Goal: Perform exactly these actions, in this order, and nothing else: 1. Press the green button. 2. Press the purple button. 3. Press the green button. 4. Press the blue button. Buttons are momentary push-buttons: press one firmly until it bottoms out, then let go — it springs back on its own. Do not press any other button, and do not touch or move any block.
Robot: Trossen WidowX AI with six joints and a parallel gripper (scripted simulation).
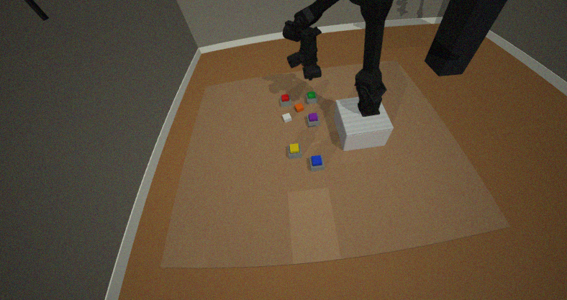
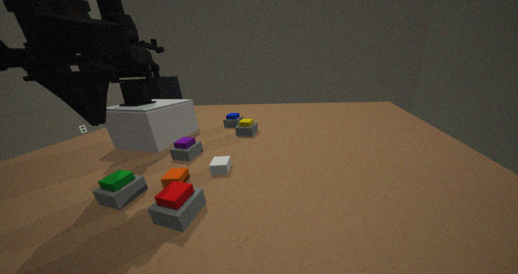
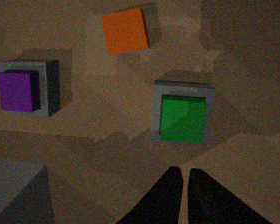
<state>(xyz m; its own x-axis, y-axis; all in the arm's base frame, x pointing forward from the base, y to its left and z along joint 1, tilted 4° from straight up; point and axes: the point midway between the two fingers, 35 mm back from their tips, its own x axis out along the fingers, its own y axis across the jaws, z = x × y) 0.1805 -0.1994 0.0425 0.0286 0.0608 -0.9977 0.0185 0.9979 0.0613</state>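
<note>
Right now my gripper tip is 330 mm to the right of the blue button, 90 mm above it and 30 mm short of it. Round my gripper tip: red button (120 mm ahead, 90 mm below, 10 mm to the right); orange block (110 mm below, 60 mm ahead, 40 mm to the left); green button (90 mm below, 10 mm to the right).
</note>
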